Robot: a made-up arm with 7 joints. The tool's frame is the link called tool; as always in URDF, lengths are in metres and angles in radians. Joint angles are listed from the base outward. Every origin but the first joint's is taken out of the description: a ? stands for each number. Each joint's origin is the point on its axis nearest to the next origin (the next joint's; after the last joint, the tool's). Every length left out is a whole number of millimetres.
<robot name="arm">
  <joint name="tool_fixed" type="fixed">
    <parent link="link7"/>
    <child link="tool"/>
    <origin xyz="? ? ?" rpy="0 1.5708 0"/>
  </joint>
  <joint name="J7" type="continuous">
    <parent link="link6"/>
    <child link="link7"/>
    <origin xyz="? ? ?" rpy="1.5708 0 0"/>
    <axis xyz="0 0 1"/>
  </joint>
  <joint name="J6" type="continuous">
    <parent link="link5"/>
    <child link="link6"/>
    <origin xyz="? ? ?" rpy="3.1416 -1.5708 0"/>
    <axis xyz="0 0 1"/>
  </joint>
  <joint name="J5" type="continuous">
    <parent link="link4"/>
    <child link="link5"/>
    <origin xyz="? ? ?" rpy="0 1.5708 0"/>
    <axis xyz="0 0 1"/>
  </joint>
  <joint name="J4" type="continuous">
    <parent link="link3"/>
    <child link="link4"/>
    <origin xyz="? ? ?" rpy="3.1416 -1.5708 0"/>
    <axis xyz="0 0 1"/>
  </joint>
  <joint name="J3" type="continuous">
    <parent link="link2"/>
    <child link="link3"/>
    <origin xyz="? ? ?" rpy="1.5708 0 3.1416"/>
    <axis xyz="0 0 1"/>
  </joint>
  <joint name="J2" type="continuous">
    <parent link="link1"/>
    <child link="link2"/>
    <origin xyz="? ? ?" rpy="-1.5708 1.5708 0"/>
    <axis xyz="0 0 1"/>
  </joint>
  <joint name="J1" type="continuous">
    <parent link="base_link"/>
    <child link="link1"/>
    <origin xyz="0 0.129 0" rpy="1.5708 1.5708 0"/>
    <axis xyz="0 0 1"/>
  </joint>
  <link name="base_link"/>
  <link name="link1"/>
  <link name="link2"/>
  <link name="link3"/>
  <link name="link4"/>
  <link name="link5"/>
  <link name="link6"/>
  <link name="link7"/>
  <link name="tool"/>
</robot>
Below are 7 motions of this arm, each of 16 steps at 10 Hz.
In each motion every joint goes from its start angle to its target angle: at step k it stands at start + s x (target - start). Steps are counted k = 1, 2, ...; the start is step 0. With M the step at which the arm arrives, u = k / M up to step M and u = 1 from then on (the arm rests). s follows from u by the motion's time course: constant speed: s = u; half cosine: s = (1 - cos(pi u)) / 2; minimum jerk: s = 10 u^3 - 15 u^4 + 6 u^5.
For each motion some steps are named. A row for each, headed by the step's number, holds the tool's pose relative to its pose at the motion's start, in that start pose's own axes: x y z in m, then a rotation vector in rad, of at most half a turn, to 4 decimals.
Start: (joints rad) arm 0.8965 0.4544 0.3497 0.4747 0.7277 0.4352 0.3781
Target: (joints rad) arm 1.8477 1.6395 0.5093 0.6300 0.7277 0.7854 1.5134
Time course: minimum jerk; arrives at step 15
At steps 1, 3, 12, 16:
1: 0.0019 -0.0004 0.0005 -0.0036 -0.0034 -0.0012
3: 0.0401 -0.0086 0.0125 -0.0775 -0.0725 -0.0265
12: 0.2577 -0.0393 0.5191 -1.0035 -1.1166 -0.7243
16: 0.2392 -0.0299 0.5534 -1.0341 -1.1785 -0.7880

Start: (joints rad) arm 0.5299 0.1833 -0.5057 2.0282 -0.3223 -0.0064 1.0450
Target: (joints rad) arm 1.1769 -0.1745 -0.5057 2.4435 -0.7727 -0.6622 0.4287
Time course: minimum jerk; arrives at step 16
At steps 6, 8, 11, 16:
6: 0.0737 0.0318 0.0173 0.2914 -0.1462 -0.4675
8: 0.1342 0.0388 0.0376 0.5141 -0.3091 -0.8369
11: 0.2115 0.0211 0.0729 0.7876 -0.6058 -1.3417
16: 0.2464 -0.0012 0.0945 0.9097 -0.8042 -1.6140

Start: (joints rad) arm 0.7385 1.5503 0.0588 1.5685 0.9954 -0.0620 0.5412
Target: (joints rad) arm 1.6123 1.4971 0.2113 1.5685 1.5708 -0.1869 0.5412
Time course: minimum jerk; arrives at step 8
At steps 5, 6, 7, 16:
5: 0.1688 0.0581 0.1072 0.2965 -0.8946 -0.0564
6: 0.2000 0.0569 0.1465 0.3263 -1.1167 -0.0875
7: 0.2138 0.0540 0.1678 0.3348 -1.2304 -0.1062
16: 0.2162 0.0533 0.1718 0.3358 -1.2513 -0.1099

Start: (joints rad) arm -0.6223 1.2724 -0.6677 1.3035 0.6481 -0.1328 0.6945
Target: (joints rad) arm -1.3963 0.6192 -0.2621 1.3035 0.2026 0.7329 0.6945
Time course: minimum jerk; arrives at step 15
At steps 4, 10, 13, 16:
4: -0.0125 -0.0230 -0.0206 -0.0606 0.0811 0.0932
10: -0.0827 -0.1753 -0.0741 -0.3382 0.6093 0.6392
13: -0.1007 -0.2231 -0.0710 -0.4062 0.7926 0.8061
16: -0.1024 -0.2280 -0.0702 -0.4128 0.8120 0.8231

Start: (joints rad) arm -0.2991 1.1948 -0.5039 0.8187 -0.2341 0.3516 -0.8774
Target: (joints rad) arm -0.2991 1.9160 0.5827 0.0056 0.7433 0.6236 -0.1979
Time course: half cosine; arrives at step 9
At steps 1, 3, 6, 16:
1: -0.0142 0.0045 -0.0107 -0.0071 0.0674 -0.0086
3: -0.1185 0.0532 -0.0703 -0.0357 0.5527 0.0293
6: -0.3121 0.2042 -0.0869 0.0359 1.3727 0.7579
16: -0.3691 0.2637 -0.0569 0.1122 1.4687 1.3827

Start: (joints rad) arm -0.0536 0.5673 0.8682 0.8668 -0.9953 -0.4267 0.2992
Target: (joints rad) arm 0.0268 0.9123 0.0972 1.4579 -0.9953 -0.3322 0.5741
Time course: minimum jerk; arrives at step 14
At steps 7, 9, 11, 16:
7: 0.1248 0.0769 -0.0167 -0.0433 -0.2383 -0.4706
9: 0.1919 0.0841 -0.0095 -0.0801 -0.3482 -0.7020
11: 0.2348 0.0771 0.0010 -0.1136 -0.4211 -0.8584
16: 0.2502 0.0719 0.0063 -0.1288 -0.4489 -0.9186

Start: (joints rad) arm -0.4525 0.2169 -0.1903 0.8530 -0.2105 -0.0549 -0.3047
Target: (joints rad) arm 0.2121 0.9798 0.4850 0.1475 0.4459 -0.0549 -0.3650
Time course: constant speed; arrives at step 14
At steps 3, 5, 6, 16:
3: -0.0186 0.1017 -0.0314 0.2711 0.1073 0.1057
5: -0.0262 0.1711 -0.0377 0.4588 0.1586 0.2178
6: -0.0292 0.2048 -0.0366 0.5525 0.1777 0.2860
16: -0.0552 0.4095 0.0459 1.1965 0.1638 1.0940

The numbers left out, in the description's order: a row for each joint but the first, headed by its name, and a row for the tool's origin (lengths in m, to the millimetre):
tool: 0 0 0
J7: 0 0 0
J6: 0 0 0
J5: -0.296 0 0
J4: 0 0 0
J3: 0 -0.175 0
J2: 0 0 0

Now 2 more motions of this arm.
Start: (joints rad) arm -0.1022 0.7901 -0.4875 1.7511 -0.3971 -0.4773 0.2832
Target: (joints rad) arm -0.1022 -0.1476 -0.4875 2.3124 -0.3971 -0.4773 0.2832
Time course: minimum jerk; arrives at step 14
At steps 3, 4, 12, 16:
3: 0.0163 0.0058 -0.0125 0.0592 -0.0665 0.0149
4: 0.0342 0.0135 -0.0239 0.1250 -0.1371 0.0300
12: 0.1981 0.1420 0.0014 0.9702 -0.7973 0.1257
16: 0.2008 0.1451 0.0056 0.9968 -0.8119 0.1266

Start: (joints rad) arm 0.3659 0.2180 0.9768 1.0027 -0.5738 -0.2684 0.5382
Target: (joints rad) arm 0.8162 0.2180 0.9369 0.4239 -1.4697 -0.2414 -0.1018
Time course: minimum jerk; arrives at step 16
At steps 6, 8, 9, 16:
6: -0.0001 -0.0280 -0.0262 0.0431 0.0970 -0.0939
8: 0.0056 -0.0530 -0.0468 0.0644 0.1403 -0.1944
9: 0.0105 -0.0664 -0.0568 0.0720 0.1481 -0.2531
16: 0.0362 -0.1122 -0.0858 0.0888 0.0962 -0.4689

